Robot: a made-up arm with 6 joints. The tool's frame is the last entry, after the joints.
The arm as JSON. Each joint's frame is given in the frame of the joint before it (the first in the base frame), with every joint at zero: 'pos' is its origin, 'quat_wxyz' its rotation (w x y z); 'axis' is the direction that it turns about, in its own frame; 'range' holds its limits. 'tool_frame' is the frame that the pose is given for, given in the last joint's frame.
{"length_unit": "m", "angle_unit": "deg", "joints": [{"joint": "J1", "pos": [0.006, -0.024, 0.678], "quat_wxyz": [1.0, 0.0, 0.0, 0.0], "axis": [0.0, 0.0, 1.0], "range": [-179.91, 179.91]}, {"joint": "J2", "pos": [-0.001, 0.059, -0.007], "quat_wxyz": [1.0, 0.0, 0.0, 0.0], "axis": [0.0, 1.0, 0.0], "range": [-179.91, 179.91]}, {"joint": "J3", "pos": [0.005, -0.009, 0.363], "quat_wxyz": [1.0, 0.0, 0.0, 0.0], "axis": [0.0, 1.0, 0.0], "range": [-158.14, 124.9]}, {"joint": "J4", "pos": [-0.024, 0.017, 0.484], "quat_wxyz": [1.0, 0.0, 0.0, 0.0], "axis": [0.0, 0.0, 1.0], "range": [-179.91, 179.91]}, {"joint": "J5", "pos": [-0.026, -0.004, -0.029], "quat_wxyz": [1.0, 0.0, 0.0, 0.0], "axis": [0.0, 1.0, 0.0], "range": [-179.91, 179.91]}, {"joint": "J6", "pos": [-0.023, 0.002, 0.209], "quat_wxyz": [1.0, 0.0, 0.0, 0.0], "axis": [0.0, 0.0, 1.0], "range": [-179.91, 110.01]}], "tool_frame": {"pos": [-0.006, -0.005, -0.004], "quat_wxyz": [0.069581, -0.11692, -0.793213, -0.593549]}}
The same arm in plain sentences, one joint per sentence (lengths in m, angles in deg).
The arm has six revolute joints in a row. What follows holds with every joint at zero, and every direction is one of the base frame's. The first joint lies 0.006 m along +x and 0.024 m along -y and 0.678 m along +z from the base frame's origin and turns about +z, from -179.91 to 179.91 deg. The second joint lies 0.001 m along -x and 0.059 m along +y and 0.007 m along -z from the first joint and turns about +y, from -179.91 to 179.91 deg. The third joint lies 0.005 m along +x and 0.009 m along -y and 0.363 m along +z from the second joint and turns about +y, from -158.14 to 124.9 deg. The fourth joint lies 0.024 m along -x and 0.017 m along +y and 0.484 m along +z from the third joint and turns about +z, from -179.91 to 179.91 deg. The fifth joint lies 0.026 m along -x and 0.004 m along -y and 0.029 m along -z from the fourth joint and turns about +y, from -179.91 to 179.91 deg. The sixth joint lies 0.023 m along -x and 0.002 m along +y and 0.209 m along +z from the fifth joint and turns about +z, from -179.91 to 110.01 deg. The tool frame, which is the frame that the pose is given for, lies 0.006 m along -x and 0.005 m along -y and 0.004 m along -z from the sixth joint; its axes are the base frame's turned by roll 107.16, pitch -14.43 and yaw 173.9 deg (as in URDF: about the fixed x, then y, then z).
